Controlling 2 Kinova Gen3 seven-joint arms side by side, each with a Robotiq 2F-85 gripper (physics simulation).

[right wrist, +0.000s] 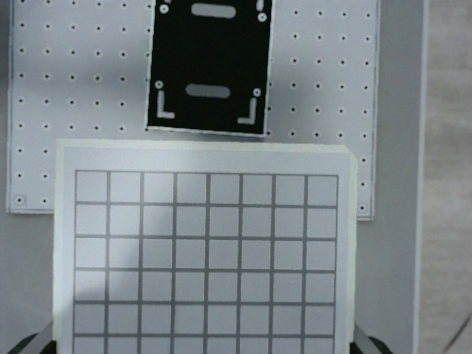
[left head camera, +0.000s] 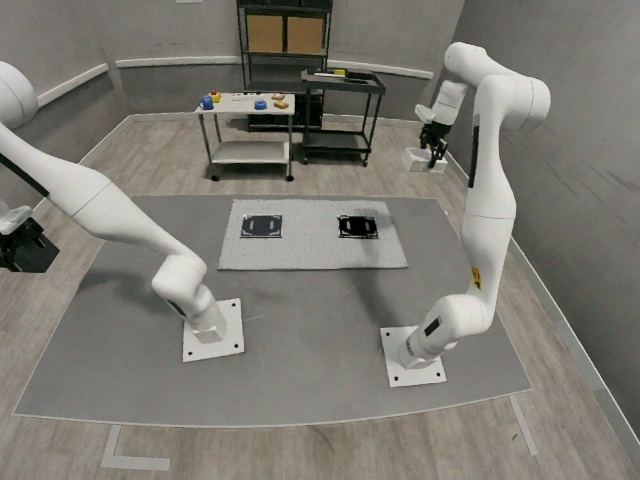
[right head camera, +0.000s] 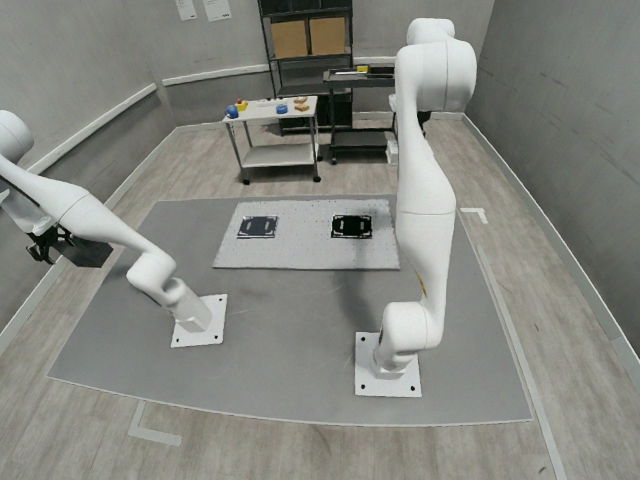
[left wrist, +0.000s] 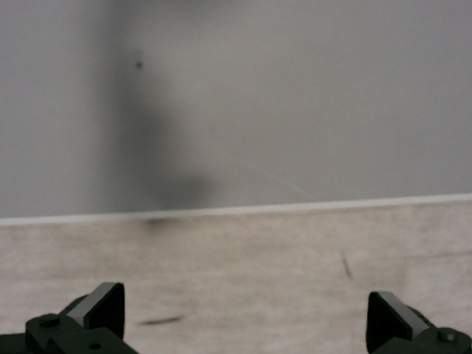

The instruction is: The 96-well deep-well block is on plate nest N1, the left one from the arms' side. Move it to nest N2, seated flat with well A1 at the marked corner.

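Places are measured from the left arm's base along level axes (x down, y left, z ahead), in centimetres.
Pixels of known places: left gripper, between the fingertips: [left head camera: 31, 258] [right head camera: 63, 254] [left wrist: 245, 315]; right gripper, between the fingertips: [right wrist: 206, 348] [left head camera: 424, 160]; left arm's base, origin of its link: [left head camera: 213, 328] [right head camera: 199, 319]; right arm's base, origin of its link: [left head camera: 412, 354] [right head camera: 386, 362].
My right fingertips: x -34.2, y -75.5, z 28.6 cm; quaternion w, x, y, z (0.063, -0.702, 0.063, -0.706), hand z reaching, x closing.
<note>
For each thing: its top centre in the pictures, then the offset to it from my right fingertips. Level surfaces: height alone.
- white deep-well block, centre of its top: [right head camera: 409, 146] [left head camera: 426, 154] dz +0.1, dx -2.4, dy +0.4 cm
- Nest N2, centre of its top: [right wrist: 210, 49] [right head camera: 351, 224] [left head camera: 358, 225] dz +2.6, dx +31.3, dy +17.5 cm
- Nest N1, centre of its top: [left head camera: 261, 224] [right head camera: 257, 225] dz +9.8, dx +31.3, dy +55.9 cm
- perforated light board, height of its surface: dx +32.9 cm
- grey mat, height of its surface: dx +34.2 cm
My right gripper [left head camera: 435, 150] [right wrist: 202, 346] is shut on the white deep-well block [left head camera: 415, 160] [right head camera: 392, 153] [right wrist: 205, 255] and holds it raised, off the board's right end; the right arm hides much of both in the right head camera. In the right wrist view the block's cut corner is at the upper right. Nest N2 [left head camera: 357, 226] [right head camera: 351, 225] [right wrist: 207, 55], a black plate with two slots, is bare and lies ahead of the block there. Nest N1 [left head camera: 262, 226] [right head camera: 257, 226] is bare at the left. My left gripper [left wrist: 245, 315] is open and empty, away at the far left.
The nests lie on a perforated light board [left head camera: 310, 255] [right head camera: 305, 255] on a grey mat [left head camera: 305, 361] [right head camera: 289, 361]. A dark box [left head camera: 38, 255] [right head camera: 90, 253] shows beside the left gripper. Behind the mat stand a white cart [left head camera: 250, 152], a black cart [left head camera: 336, 140] and a shelf unit.
</note>
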